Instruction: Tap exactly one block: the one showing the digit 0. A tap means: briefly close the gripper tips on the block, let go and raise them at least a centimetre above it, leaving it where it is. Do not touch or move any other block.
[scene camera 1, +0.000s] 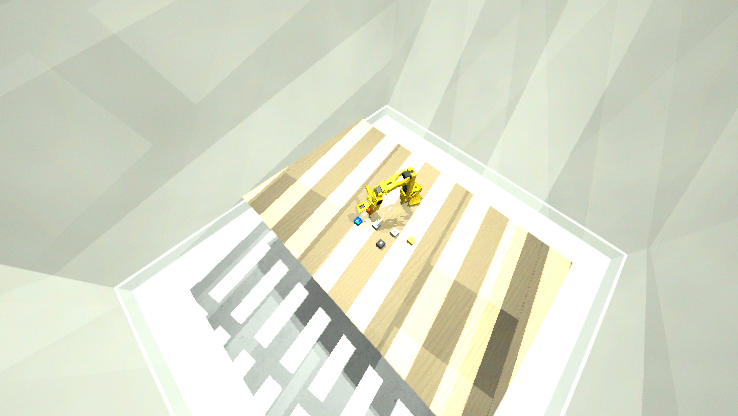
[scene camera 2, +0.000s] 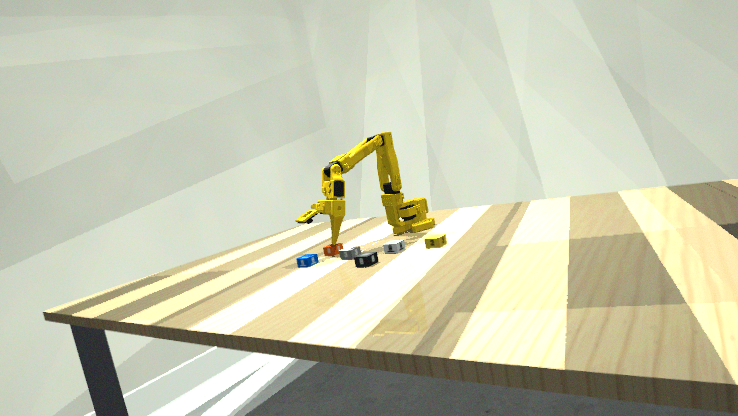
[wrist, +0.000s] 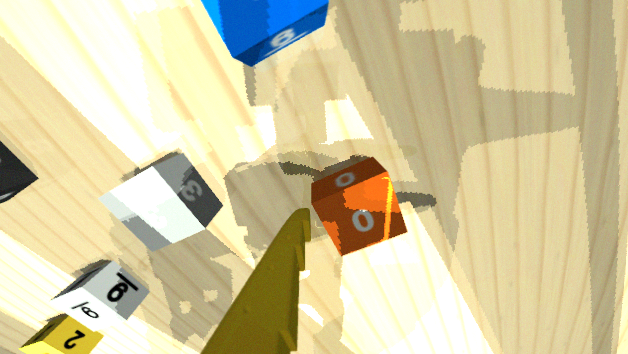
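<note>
The orange block (scene camera 1: 369, 210) (scene camera 2: 328, 250) (wrist: 359, 200) shows a 0 on its top and on one side and sits flat on the table. My gripper (scene camera 2: 316, 232) is fully open and holds nothing. In the wrist view its notched fixed jaw (wrist: 275, 285) points down, with its tip close to the left of the orange block; the moving jaw is out of that picture. In scene camera 2 the moving jaw (scene camera 2: 306, 216) is swung far out to the left, and the fixed tip overlaps the orange block's top edge. Whether they touch is unclear.
Also on the table (scene camera 2: 516, 330) are a blue block (scene camera 1: 357, 220) (scene camera 2: 306, 260) (wrist: 275, 20), a grey 3 block (scene camera 1: 376, 225) (scene camera 2: 349, 253) (wrist: 155, 200), a white block (scene camera 1: 394, 233) (scene camera 2: 394, 247) (wrist: 100, 295), a black block (scene camera 1: 380, 243) (scene camera 2: 366, 259) (wrist: 14, 175) and a yellow block (scene camera 1: 411, 240) (scene camera 2: 435, 241) (wrist: 65, 336).
</note>
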